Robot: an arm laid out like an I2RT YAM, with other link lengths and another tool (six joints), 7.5 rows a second.
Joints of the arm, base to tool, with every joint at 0 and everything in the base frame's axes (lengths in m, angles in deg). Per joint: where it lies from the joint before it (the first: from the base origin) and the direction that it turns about. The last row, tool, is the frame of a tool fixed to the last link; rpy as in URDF.
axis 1: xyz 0 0 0.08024 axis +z
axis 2: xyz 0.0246 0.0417 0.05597 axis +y
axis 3: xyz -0.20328 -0.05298 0 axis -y
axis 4: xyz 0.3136 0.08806 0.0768 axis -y
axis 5: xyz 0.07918 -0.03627 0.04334 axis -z
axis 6: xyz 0.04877 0 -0.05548 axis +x
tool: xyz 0.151 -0.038 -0.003 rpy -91 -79.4 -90
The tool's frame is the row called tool.
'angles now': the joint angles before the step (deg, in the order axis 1, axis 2, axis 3, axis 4, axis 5, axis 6). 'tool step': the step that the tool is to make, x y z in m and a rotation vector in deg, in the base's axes. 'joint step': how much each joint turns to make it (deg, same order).
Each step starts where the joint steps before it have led.
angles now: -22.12, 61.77, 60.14, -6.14, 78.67, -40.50
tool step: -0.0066, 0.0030, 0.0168, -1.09, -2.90, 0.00
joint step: 0.06, -1.12, 1.58, -0.04, 0.05, 0.44
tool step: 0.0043, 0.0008, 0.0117, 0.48, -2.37, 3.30
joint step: 0.35, -0.13, 3.44, -5.93, -3.08, 4.50
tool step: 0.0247, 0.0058, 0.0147, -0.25, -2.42, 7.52
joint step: 1.95, 0.11, 2.43, 0.01, -5.60, 0.03
